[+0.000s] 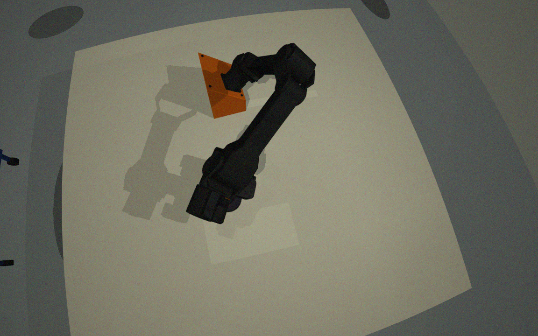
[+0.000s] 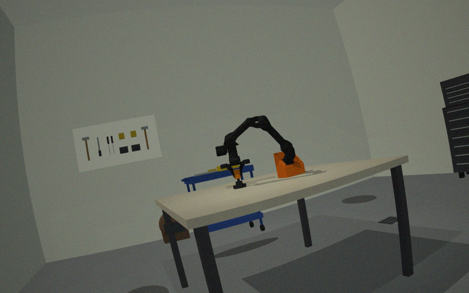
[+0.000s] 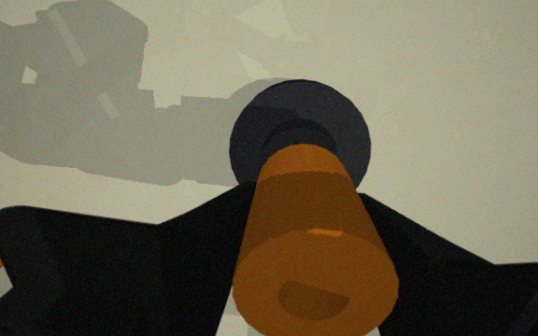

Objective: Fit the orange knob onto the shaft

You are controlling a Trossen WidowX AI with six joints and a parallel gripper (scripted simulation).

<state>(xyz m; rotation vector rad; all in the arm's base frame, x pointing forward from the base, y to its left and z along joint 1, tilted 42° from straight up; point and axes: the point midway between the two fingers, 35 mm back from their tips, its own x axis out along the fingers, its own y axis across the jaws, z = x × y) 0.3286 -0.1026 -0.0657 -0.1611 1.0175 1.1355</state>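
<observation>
My gripper tip is 2 cm below the orange knob. From my gripper tip the other things lie so: dark round pedestal (4 cm below).
</observation>
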